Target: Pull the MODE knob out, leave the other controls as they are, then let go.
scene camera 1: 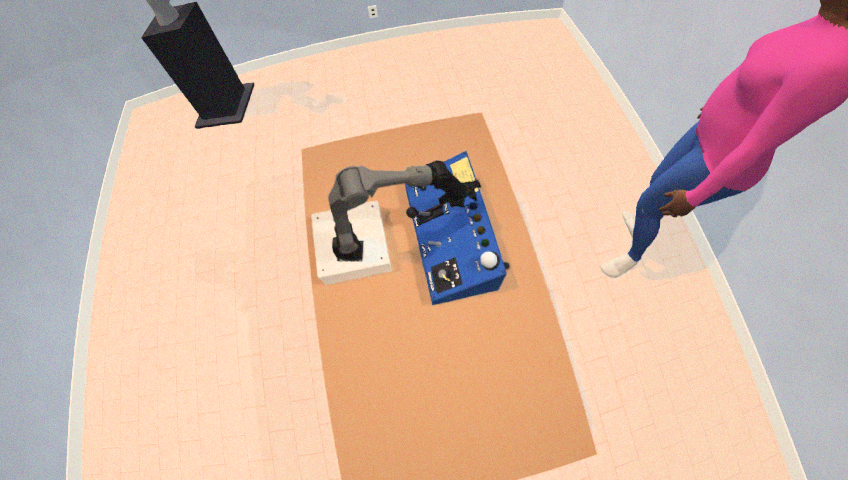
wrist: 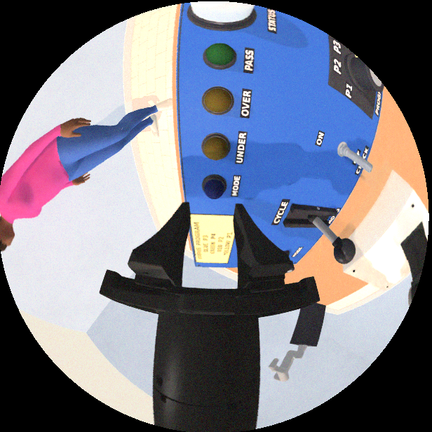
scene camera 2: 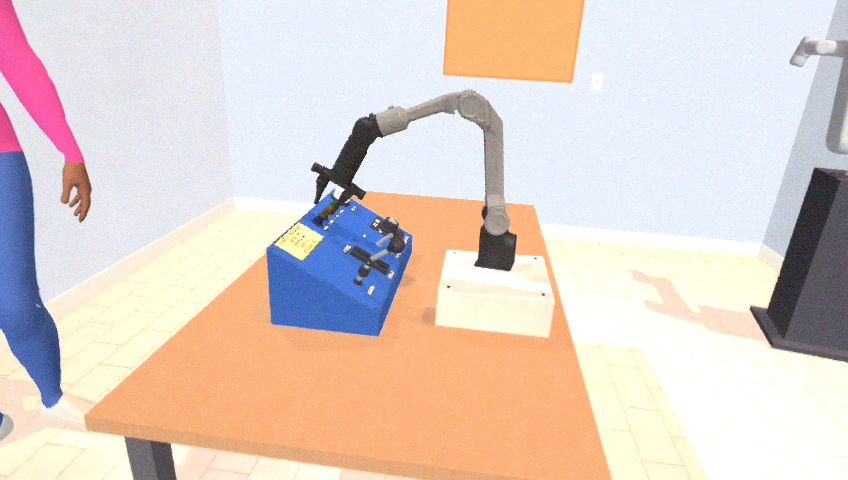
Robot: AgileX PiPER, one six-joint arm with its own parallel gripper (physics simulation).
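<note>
The MODE knob point(scene camera 1: 473, 205) point(scene camera 2: 319, 218) point(wrist: 214, 187) is a dark blue round cap in a black collar, on the sloped face of the blue panel point(scene camera 1: 470, 289) point(scene camera 2: 321, 297) point(wrist: 280, 100). Its MODE label is beside it in the wrist view. My gripper point(scene camera 1: 468, 196) point(scene camera 2: 327, 204) point(wrist: 211, 210) is open. In the wrist view its fingertips stand apart, just below the knob in the picture, with nothing between them. How far the knob stands out is hard to tell. The cycle lever point(scene camera 1: 411, 211) point(scene camera 2: 396, 245) point(wrist: 344, 251) and toggle switch point(scene camera 1: 434, 243) point(scene camera 2: 385, 239) point(wrist: 356, 156) are farther down the slope.
The UNDER lamp point(wrist: 216, 146), OVER lamp point(wrist: 217, 100) and PASS lamp point(wrist: 220, 55) line up beside the knob. A white dome point(scene camera 1: 488, 259) point(wrist: 222, 11) is beyond them. A yellow note point(scene camera 1: 462, 170) point(scene camera 2: 298, 240) point(wrist: 212, 240) is at the panel's end. A person point(scene camera 1: 755, 101) stands beside the table.
</note>
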